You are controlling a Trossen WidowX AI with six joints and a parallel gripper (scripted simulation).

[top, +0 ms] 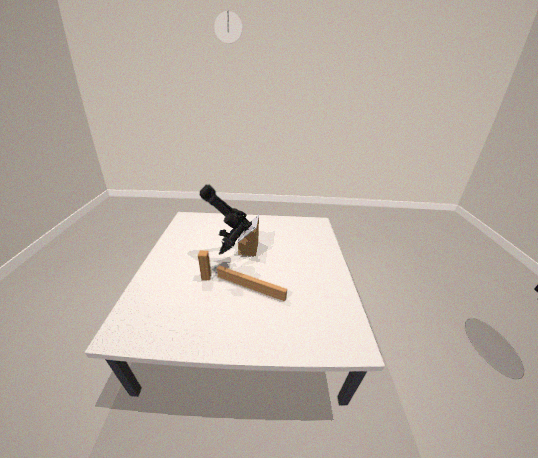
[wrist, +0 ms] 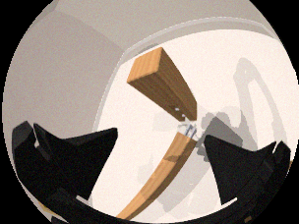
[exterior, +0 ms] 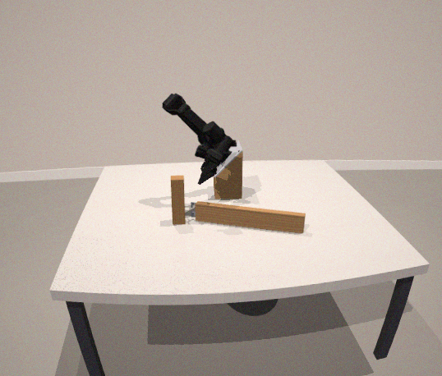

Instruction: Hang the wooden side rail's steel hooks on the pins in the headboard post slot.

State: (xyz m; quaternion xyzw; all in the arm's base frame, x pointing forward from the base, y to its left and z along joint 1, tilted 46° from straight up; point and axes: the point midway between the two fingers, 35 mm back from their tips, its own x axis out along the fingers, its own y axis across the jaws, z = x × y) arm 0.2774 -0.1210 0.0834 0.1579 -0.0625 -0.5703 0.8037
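My gripper tip is 9 cm to the left of the headboard post, 8 cm above it and 2 cm short of it.
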